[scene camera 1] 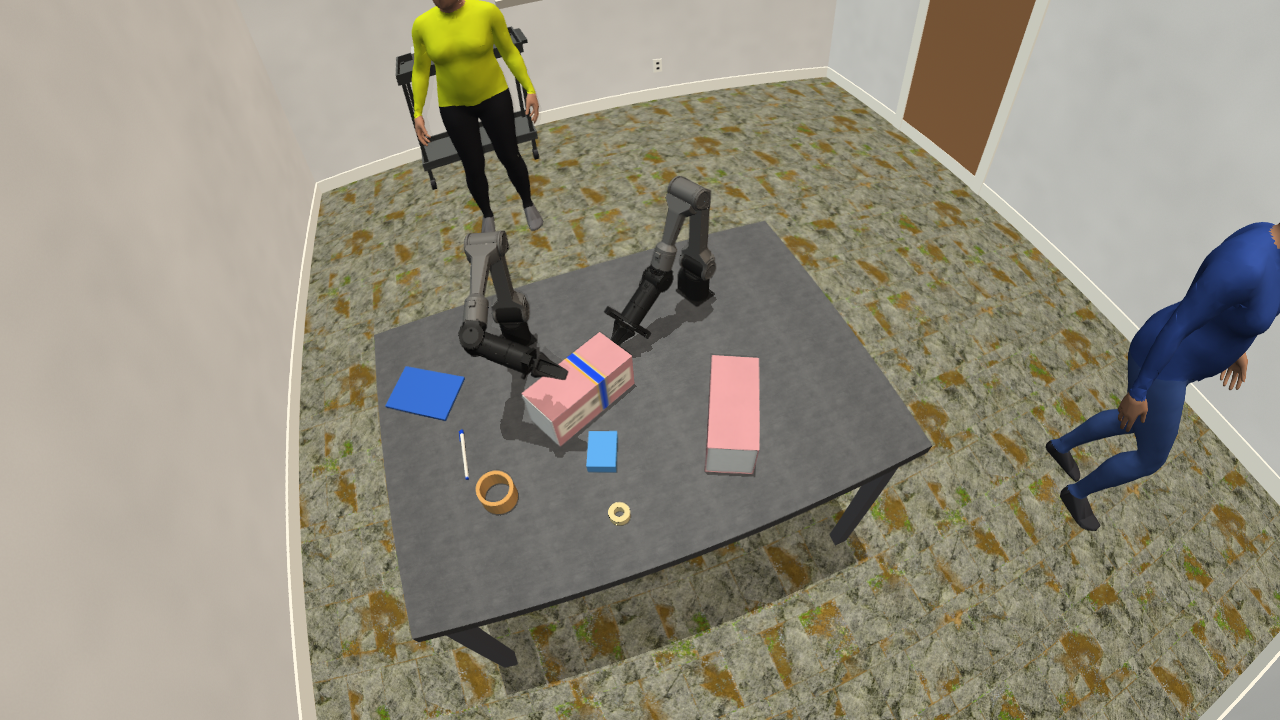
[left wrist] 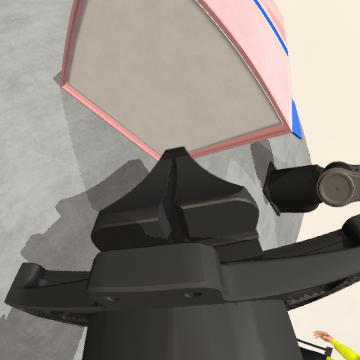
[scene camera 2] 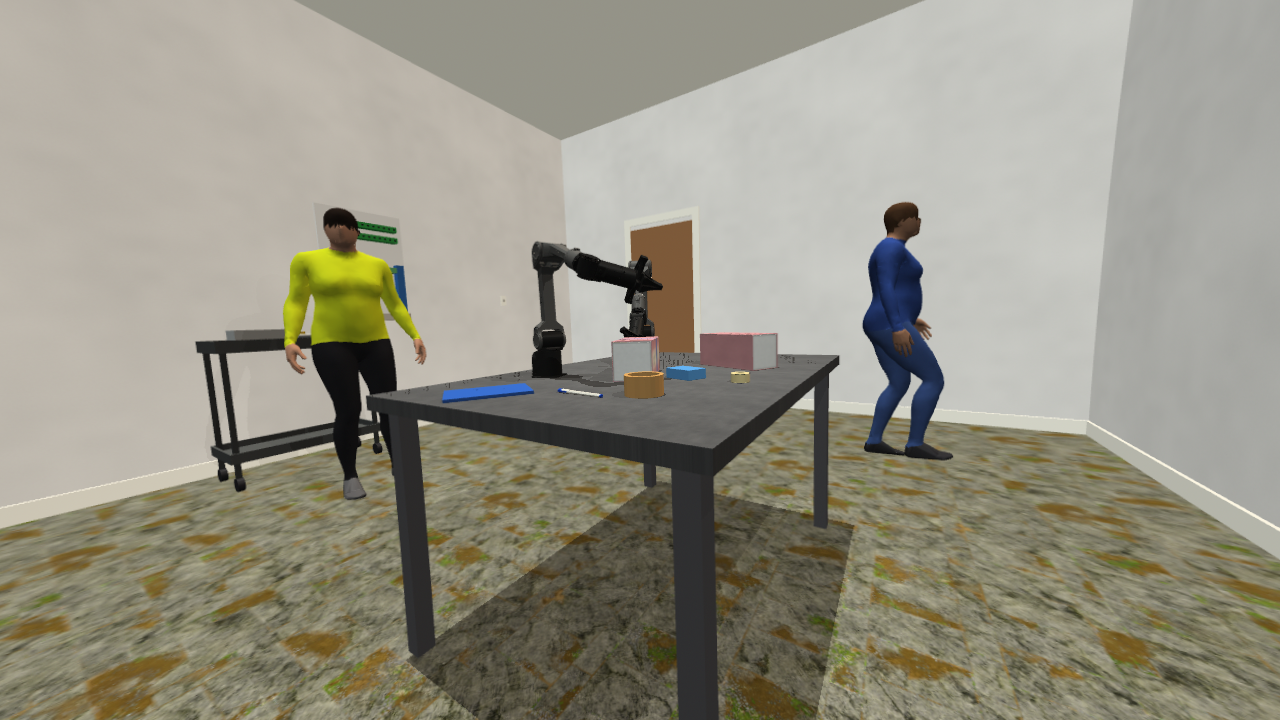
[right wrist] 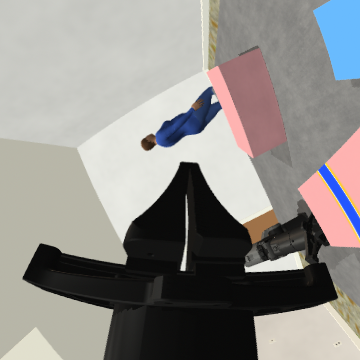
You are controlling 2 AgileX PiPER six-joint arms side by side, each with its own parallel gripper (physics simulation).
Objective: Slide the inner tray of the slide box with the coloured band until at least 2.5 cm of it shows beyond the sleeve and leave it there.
Scene:
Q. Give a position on a pale inner tray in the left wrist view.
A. At 171,80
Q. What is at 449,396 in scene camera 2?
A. A blue flat panel.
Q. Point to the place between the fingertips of the left gripper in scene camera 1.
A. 611,348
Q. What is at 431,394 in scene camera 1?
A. A blue flat panel.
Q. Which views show the right gripper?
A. Scene camera 1, scene camera 2 and the right wrist view only.

